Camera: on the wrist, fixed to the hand. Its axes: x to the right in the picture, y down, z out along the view.
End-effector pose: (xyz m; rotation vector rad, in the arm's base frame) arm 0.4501 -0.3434 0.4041 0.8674 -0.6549 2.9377
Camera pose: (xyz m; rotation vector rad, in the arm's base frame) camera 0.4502 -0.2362 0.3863 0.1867 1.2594 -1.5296
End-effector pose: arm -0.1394 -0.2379 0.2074 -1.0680 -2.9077 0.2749
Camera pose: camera -0.1765 -0.3108 0.2790 -2.7734 -1.3477 -0.5437
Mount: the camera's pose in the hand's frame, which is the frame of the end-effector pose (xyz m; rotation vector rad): -0.0209 -0.0909 -0.0558 -0.4753 0.3040 1.5133
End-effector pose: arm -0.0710 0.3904 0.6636 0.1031 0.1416 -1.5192
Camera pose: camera -0.1643 0.4152 0.6137 0.0319 0.5202 0.0671
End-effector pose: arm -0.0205 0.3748 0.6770 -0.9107 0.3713 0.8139
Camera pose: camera 0.0372 0.2879 0.7074 -1.1249 1.2294 2.2145
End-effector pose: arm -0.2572 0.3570 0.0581 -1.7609 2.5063 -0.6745
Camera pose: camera -0.1817 0.3696 0.1353 -0.5430 -2.9258 0.1595
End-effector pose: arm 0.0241 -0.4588 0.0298 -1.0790 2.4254 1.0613
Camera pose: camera 0.1069 -0.5291 0.0324 -0.5982 -2.0112 -1.2391
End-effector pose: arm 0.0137 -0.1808 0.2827 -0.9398 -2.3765 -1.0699
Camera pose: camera -0.0321 -0.2767 0.2598 -1.9698 -0.6274 -0.9042
